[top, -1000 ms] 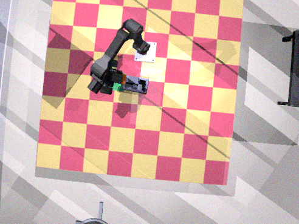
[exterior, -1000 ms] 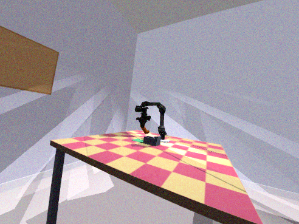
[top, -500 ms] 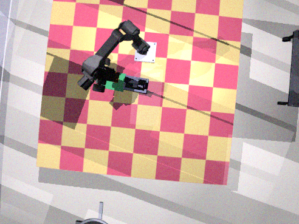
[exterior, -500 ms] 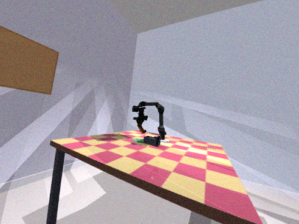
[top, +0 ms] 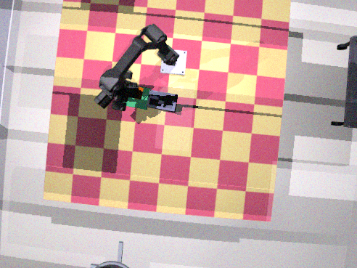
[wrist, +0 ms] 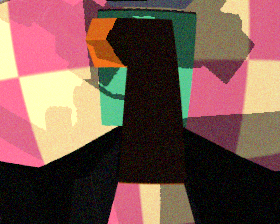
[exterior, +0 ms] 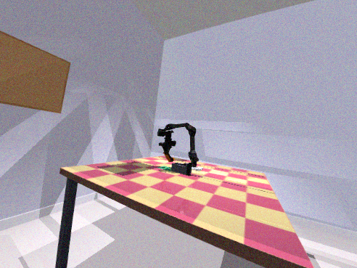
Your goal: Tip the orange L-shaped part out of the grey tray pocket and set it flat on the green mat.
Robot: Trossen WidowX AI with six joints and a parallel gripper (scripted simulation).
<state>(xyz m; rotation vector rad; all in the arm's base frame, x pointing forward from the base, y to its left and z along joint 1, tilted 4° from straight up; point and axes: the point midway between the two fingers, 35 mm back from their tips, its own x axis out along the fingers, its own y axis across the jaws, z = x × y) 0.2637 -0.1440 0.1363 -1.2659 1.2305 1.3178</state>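
My gripper tip is now 20 mm to the right of the green mat and 140 mm above it. Round my gripper tip: orange L-shaped part 20 mm behind, 30 mm to the left, 30 mm below.
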